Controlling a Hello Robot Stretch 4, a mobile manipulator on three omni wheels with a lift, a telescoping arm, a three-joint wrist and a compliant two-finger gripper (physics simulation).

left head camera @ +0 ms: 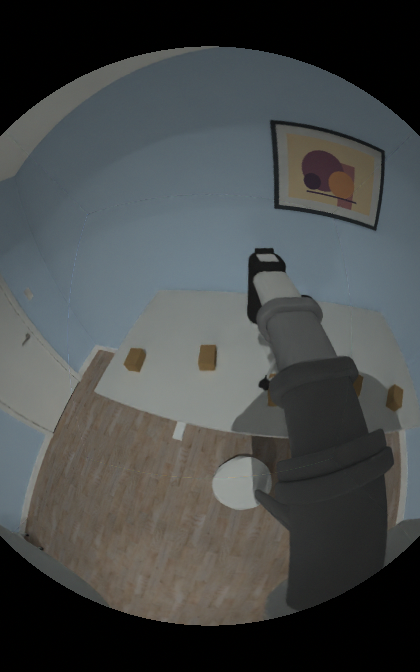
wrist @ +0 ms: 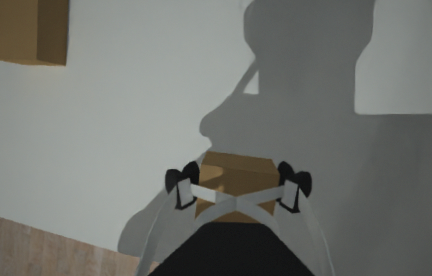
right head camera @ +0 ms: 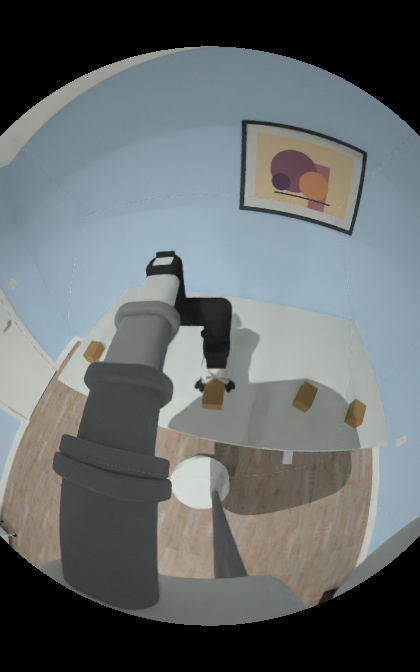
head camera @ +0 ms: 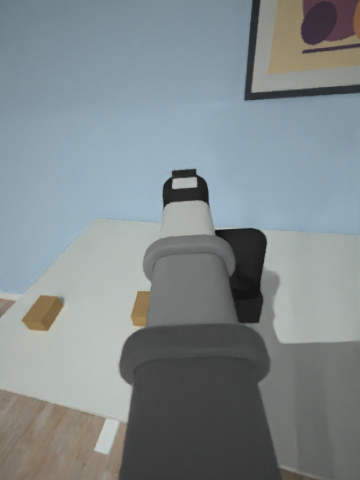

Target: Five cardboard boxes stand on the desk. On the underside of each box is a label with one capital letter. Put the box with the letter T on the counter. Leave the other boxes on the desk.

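Places are measured from the robot's base along level axes (x back, y right, z up), in centimetres.
Pixels of known places: gripper, between the fingertips: (wrist: 237,177).
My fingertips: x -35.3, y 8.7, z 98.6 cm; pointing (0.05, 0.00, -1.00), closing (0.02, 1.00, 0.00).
For each thing: its middle in the pictures, then the offset to it from my fingertips. Level surfaces: height alone.
- desk, height of its surface: dz -6.3 cm
- brown cardboard box, middle of its body: (wrist: 232,211) dx +2.4, dy -0.4, dz +2.2 cm
- far left box, middle of its body: (head camera: 43,312) dx -17.2, dy -55.2, dz -3.8 cm
- nearer box, middle of its body: (wrist: 30,22) (head camera: 145,308) dx -16.7, dy -23.3, dz -3.8 cm
My gripper (right head camera: 214,386) (wrist: 237,177) points down over the desk (head camera: 95,255) (left head camera: 175,320) (right head camera: 290,340) (wrist: 100,125), shut on a brown cardboard box (left head camera: 272,398) (right head camera: 213,396) (wrist: 239,175), near the front edge. I cannot tell whether this box touches the desk. Two boxes stand to its left: the far left box (head camera: 42,313) (left head camera: 135,360) (right head camera: 94,352) and a nearer box (head camera: 140,308) (left head camera: 207,357) (wrist: 30,30). Two stand to its right: one box (left head camera: 358,386) (right head camera: 305,396) and the far right box (left head camera: 395,398) (right head camera: 355,413). No letter labels show. I cannot make out the counter.
My telescoping arm (head camera: 192,295) (left head camera: 305,340) (right head camera: 135,345) reaches over the desk and hides part of it. A round white disc (left head camera: 235,482) (right head camera: 192,482) is low in front of the desk. A framed picture (left head camera: 327,175) (right head camera: 302,175) hangs on the blue wall behind.
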